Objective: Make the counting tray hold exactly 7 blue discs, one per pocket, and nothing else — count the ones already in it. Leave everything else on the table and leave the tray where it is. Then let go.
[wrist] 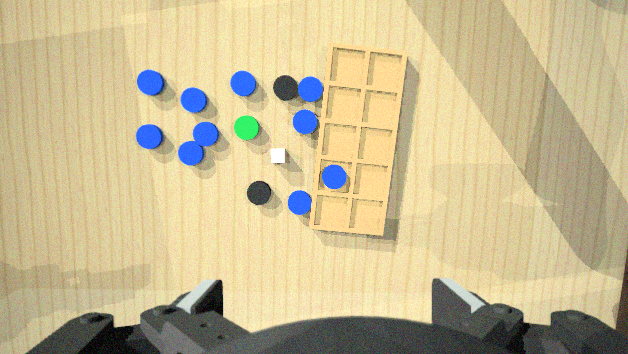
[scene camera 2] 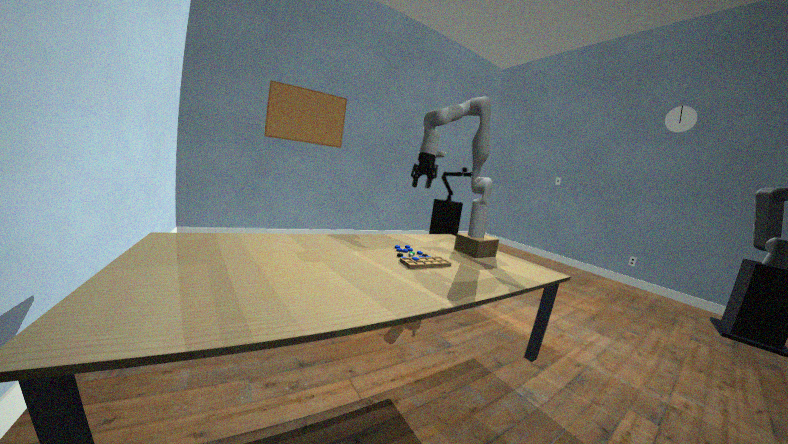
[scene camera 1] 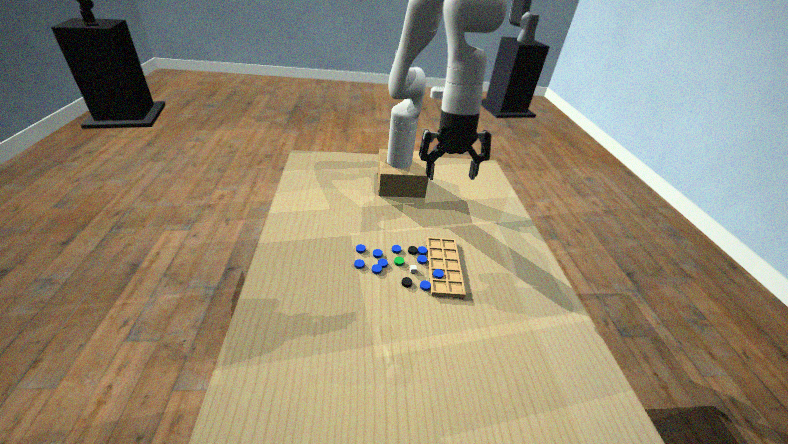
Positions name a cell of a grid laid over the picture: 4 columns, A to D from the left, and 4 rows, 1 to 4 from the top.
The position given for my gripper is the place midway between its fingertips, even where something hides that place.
My gripper (scene camera 1: C2) is open, with nothing in its grasp. Further things: a wooden counting tray (scene camera 1: C3).
The wooden counting tray also shows in the wrist view (wrist: C1). My gripper shows as well in the wrist view (wrist: C4).
